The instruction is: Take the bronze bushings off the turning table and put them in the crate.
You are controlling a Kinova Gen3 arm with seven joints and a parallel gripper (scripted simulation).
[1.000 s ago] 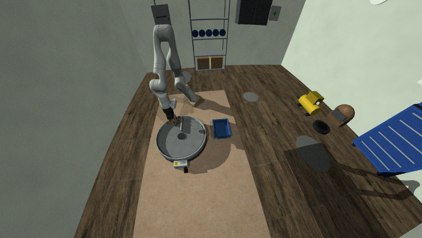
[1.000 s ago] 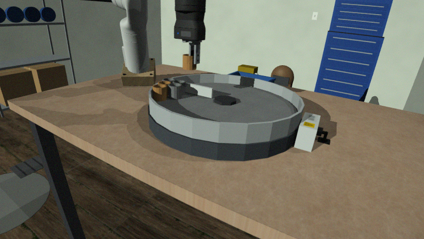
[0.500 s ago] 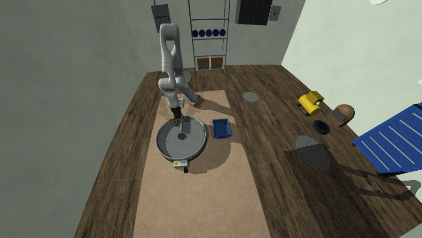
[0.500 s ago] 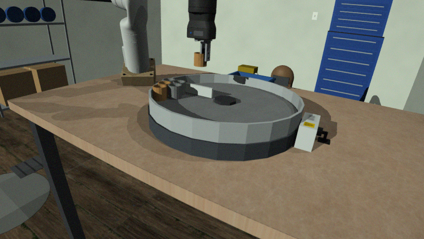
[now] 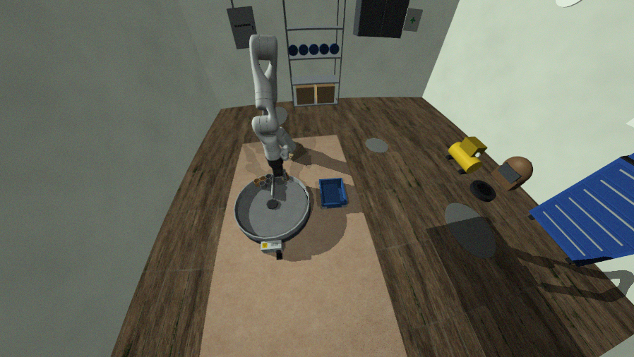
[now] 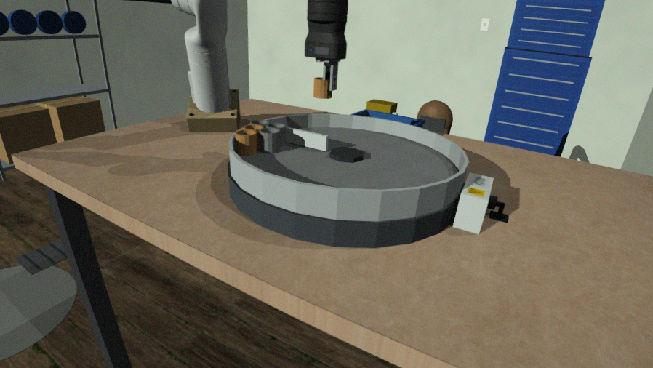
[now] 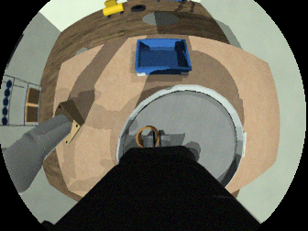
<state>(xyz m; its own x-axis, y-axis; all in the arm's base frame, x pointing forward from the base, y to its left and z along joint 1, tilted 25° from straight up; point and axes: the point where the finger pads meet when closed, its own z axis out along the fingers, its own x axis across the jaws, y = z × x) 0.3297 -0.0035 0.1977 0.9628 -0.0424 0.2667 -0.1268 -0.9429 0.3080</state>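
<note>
The blue crate is 70 mm ahead of my hand, 260 mm to the left of it and 150 mm below it. The rest, counted from my hand: grey turning table: 80 mm ahead, 100 mm to the right, 120 mm below.
</note>
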